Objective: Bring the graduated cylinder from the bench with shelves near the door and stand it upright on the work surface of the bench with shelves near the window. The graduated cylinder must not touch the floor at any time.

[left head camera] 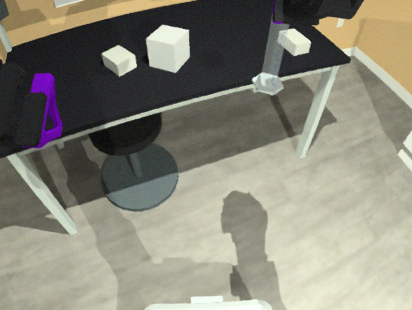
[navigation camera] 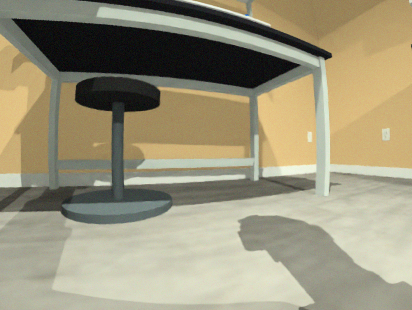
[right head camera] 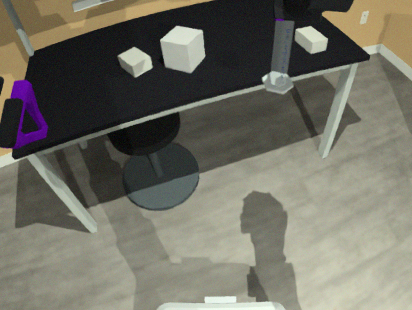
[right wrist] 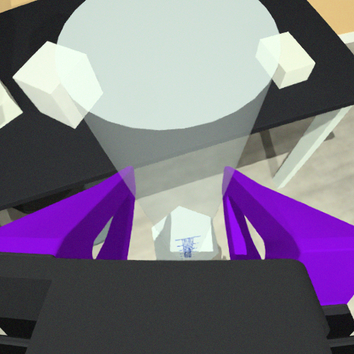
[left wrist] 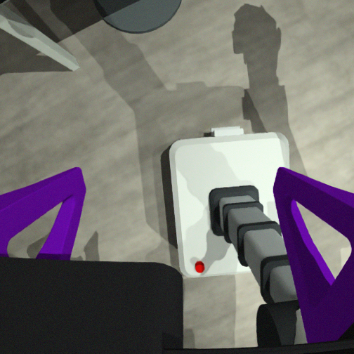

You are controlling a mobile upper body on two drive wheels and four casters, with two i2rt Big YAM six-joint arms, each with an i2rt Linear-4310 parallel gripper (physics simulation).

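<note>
The clear graduated cylinder hangs roughly upright, with blue marks and a pale hexagonal base. In both head camera views its base overlaps the front edge of a black-topped bench; its height relative to the top is unclear. My right gripper is shut on the cylinder's upper part. My left gripper is open and empty; one of its purple fingers shows at the left of both head views. Which bench this is cannot be told.
A large white block and two smaller ones sit on the bench. A round stool stands below its front edge. White bench legs stand on the floor.
</note>
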